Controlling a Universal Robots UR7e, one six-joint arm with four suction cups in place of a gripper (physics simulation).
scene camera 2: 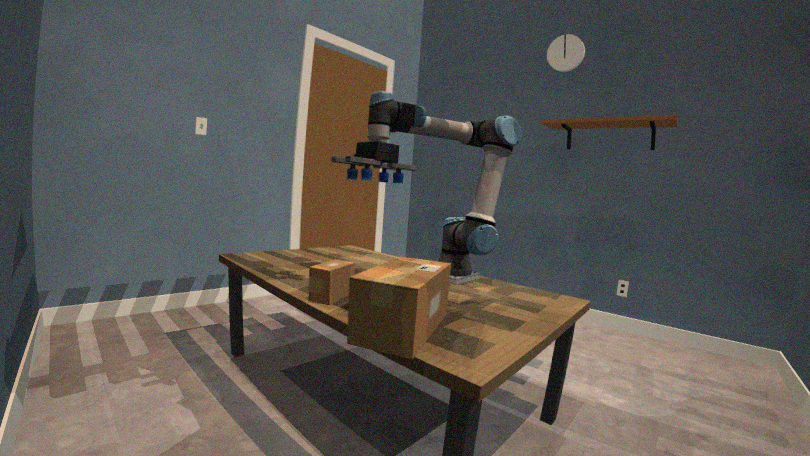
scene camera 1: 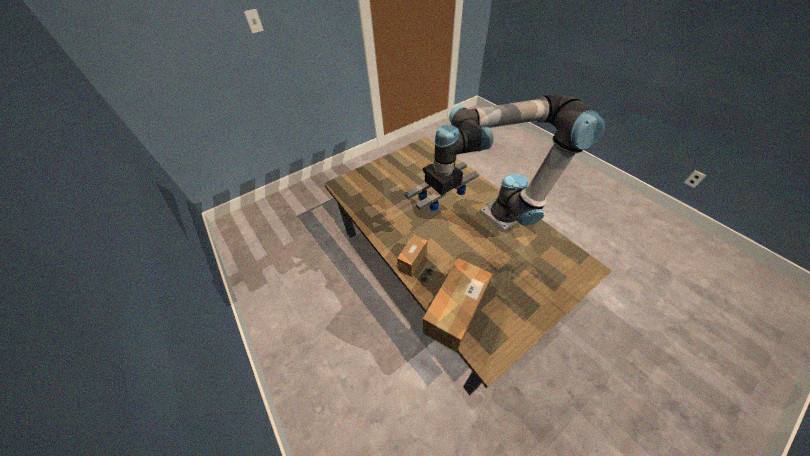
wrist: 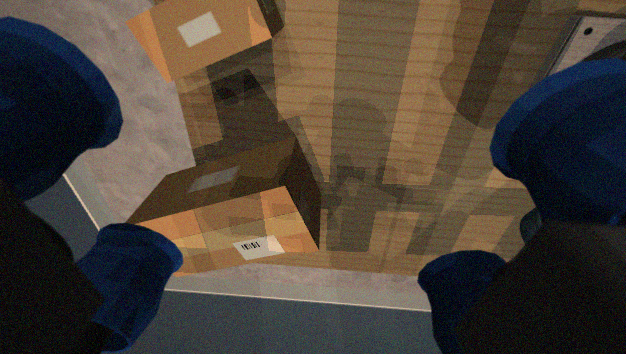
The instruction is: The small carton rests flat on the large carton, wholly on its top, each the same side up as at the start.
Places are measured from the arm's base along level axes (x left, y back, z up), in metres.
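Pixels of known places: end effector, tool point: (scene camera 2: 375, 181) (wrist: 302, 205); arm's base, origin of the base link: (scene camera 2: 453, 272) (scene camera 1: 505, 211).
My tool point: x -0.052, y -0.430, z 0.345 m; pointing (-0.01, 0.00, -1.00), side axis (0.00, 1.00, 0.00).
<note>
For each thing: its top centre in the pictures, then the offset to it from my tool point. Level surfaces: height alone.
- small carton, middle of its top: (wrist: 198, 29) (scene camera 2: 333, 264) (scene camera 1: 412, 249) dx -0.014, dy -0.142, dz -0.267 m
- large carton, middle of its top: (wrist: 221, 239) (scene camera 2: 407, 269) (scene camera 1: 459, 295) dx +0.296, dy -0.151, dz -0.217 m
- wooden table, its level: dz -0.369 m
The small carton (scene camera 1: 412, 256) (scene camera 2: 327, 284) (wrist: 235, 25) stands on the table near its long edge, its pale label facing up. The large carton (scene camera 1: 451, 305) (scene camera 2: 385, 310) (wrist: 215, 227) stands apart from it, nearer the table's near end in both scene views, its barcode label on top. My gripper (scene camera 1: 443, 195) (scene camera 2: 375, 173) (wrist: 306, 197) is level, with its blue suction cups pointing down. It hangs high above the table, on the small carton's far side from the large carton. It is open and holds nothing; the cups touch neither carton. The large carton's left end is partly hidden by a cup in the wrist view.
The wooden table (scene camera 1: 566, 271) (scene camera 2: 498, 351) (wrist: 360, 75) bears both cartons and the arm's base (scene camera 1: 501, 218) (scene camera 2: 463, 277). The large carton stands at the table's long edge. A door (scene camera 1: 413, 62) (scene camera 2: 340, 152) is behind the arm, and a wall shelf (scene camera 2: 612, 122) is at the right.
</note>
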